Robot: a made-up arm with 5 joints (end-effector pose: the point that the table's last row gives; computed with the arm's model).
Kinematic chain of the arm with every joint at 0, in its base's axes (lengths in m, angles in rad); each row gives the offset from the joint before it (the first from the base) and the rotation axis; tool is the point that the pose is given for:
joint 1: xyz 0 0 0.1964 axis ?
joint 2: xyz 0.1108 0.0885 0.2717 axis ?
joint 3: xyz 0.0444 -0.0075 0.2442 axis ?
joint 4: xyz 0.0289 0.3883 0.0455 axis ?
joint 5: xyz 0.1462 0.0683 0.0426 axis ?
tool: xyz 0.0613 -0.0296 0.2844
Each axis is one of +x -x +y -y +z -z.
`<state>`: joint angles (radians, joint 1 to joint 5).
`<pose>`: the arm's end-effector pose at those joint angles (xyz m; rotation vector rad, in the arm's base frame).
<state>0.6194 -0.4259 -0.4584 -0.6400 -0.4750</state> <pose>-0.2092 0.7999 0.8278 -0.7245 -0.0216 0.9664</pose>
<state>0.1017 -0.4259 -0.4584 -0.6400 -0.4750</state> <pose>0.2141 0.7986 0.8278 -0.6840 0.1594 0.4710</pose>
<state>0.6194 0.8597 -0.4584 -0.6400 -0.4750</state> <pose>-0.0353 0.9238 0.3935 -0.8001 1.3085 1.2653</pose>
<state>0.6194 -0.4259 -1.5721 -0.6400 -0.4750</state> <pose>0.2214 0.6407 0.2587 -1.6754 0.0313 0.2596</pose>
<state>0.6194 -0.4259 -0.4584 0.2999 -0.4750</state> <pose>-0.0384 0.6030 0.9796 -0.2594 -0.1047 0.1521</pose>
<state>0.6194 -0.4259 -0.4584 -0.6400 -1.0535</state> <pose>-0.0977 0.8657 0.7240 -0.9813 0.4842 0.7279</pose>
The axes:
joint 1: +z
joint 2: +y
joint 3: +x
joint 4: -z
joint 5: -y

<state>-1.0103 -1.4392 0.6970 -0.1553 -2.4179</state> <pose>0.3270 0.5110 0.8725 0.0788 0.9509 -0.3120</pose>
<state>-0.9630 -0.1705 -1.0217 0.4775 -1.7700</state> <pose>0.4644 -0.3551 0.5761 0.4047 1.3211 -1.9646</pose>
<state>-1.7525 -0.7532 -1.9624 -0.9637 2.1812</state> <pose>-0.0796 -0.1002 0.4248 -1.2755 0.0212 0.2143</pose>
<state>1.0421 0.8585 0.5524 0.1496 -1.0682</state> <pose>0.1829 0.9084 0.4697 -0.3824 2.0274 0.5532</pose>
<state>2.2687 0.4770 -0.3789 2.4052 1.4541</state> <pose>-0.6872 -0.0569 0.5992 -0.1052 -2.0473 0.0272</pose>
